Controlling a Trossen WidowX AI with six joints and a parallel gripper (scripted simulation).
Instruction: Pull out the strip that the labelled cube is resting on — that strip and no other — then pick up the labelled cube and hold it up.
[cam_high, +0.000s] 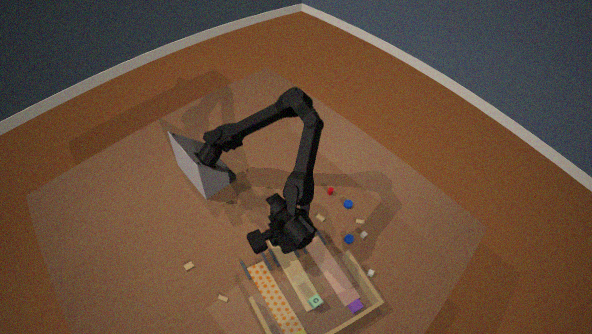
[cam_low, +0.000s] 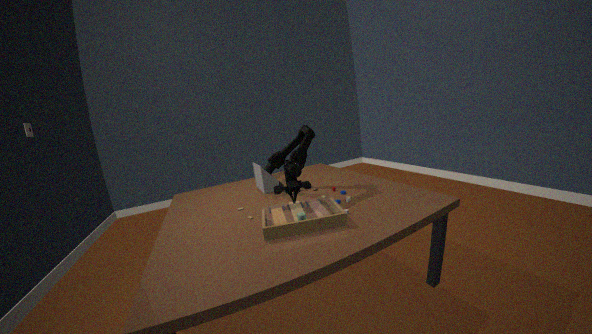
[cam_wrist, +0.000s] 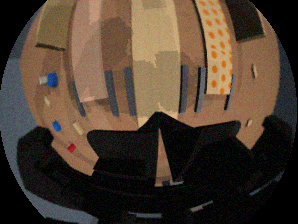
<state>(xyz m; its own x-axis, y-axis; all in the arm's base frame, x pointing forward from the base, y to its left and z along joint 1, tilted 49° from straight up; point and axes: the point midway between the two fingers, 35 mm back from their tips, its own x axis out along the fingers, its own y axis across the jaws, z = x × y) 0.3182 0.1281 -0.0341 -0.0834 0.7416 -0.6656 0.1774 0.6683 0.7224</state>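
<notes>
The tan strip lies 10 cm ahead of my gripper tip and 2 cm to the right of it. The rest, counted from my gripper tip: grey pebble 18 cm to the left, 13 cm behind; then red peg 26 cm to the left, 6 cm behind, 1 cm above; then green labelled cube 21 cm ahead, 4 cm to the right, 1 cm above.
</notes>
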